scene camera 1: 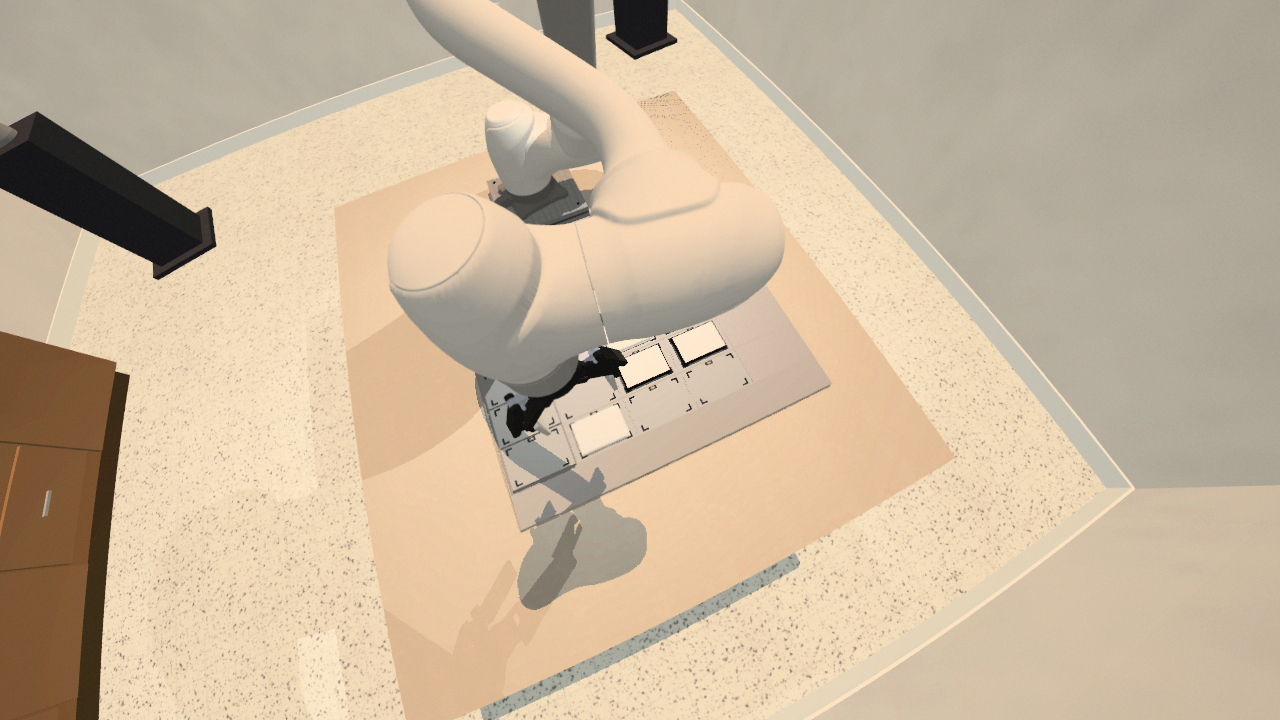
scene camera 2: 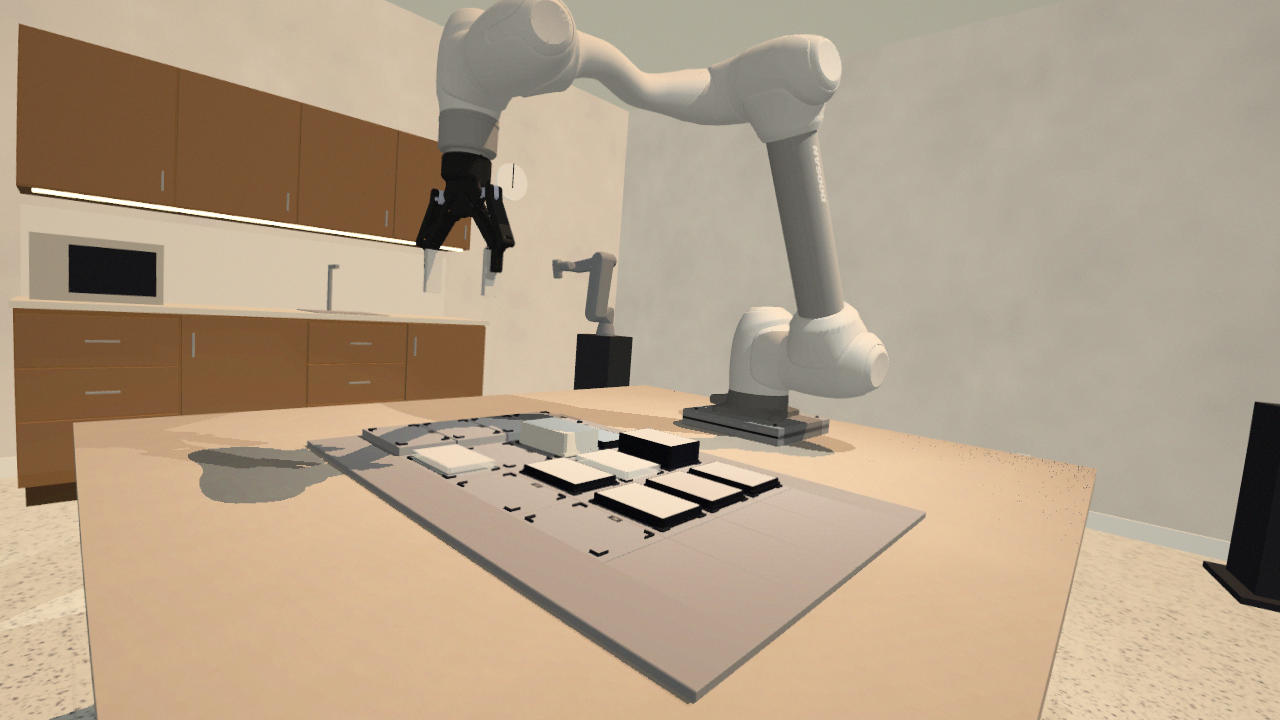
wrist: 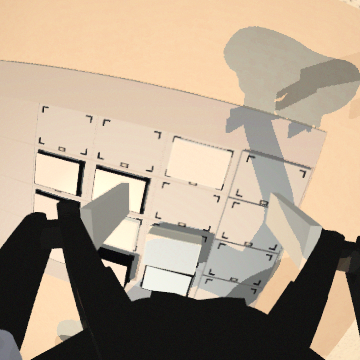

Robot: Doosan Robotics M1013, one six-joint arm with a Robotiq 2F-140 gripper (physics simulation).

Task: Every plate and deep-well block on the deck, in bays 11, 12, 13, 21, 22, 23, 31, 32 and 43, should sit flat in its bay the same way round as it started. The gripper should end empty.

Labels:
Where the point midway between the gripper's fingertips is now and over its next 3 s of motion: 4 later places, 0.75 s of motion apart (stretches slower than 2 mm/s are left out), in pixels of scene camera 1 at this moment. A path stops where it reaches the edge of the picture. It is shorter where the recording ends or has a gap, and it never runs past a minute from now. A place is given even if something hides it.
My gripper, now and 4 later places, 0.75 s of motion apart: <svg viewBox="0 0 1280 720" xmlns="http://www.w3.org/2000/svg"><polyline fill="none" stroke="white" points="579,405 587,415 572,399 628,228 650,162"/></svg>

